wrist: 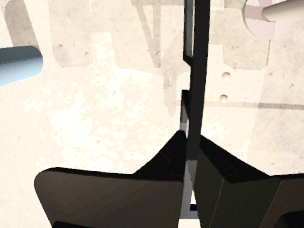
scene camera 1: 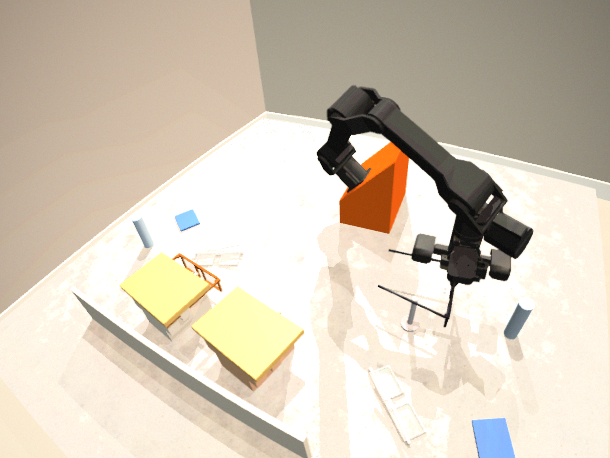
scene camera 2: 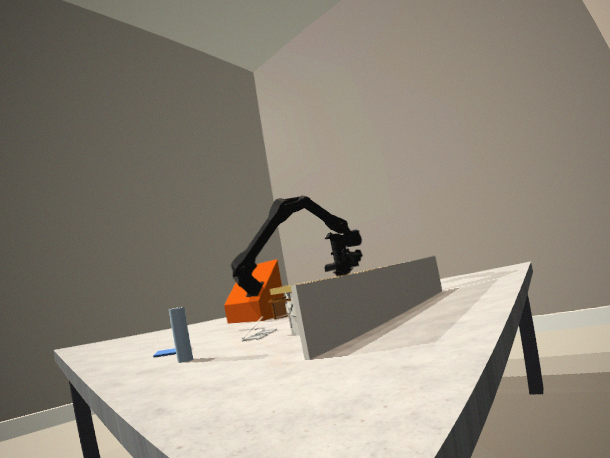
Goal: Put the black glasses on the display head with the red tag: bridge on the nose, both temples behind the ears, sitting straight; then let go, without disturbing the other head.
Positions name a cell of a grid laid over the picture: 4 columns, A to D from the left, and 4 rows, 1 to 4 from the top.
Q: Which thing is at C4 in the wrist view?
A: My gripper.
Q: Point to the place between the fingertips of my gripper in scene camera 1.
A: At C3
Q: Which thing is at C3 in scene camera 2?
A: A long grey wall.
